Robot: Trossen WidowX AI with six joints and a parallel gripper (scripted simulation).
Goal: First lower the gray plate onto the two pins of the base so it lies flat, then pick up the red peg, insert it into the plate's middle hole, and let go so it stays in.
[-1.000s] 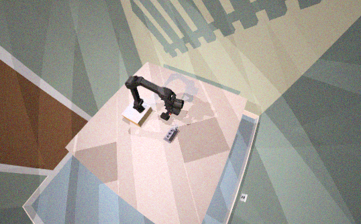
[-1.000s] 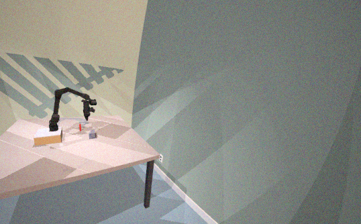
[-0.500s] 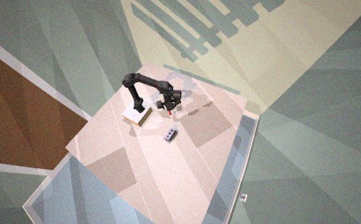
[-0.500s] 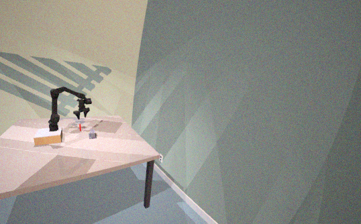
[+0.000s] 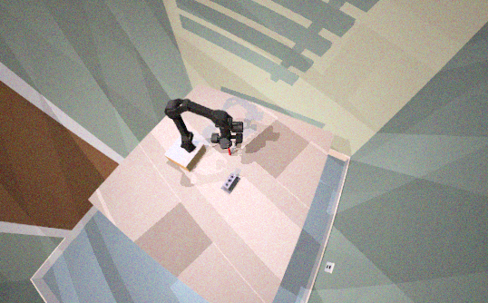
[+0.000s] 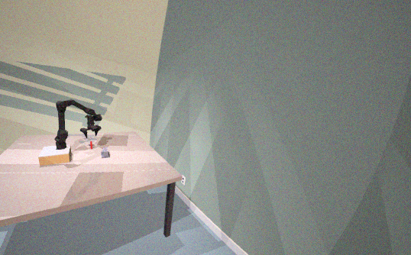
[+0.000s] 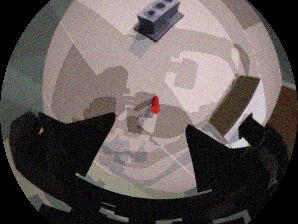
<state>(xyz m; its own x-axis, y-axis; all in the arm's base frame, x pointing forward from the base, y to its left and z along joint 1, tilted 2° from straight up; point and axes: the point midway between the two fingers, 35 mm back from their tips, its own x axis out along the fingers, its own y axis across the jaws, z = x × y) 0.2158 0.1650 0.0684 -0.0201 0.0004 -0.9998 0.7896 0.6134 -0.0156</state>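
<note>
The red peg lies 8 cm below my gripper tip. Also, from my gripper tip: gray plate: 16 cm to the right, 14 cm ahead, 8 cm below.
</note>
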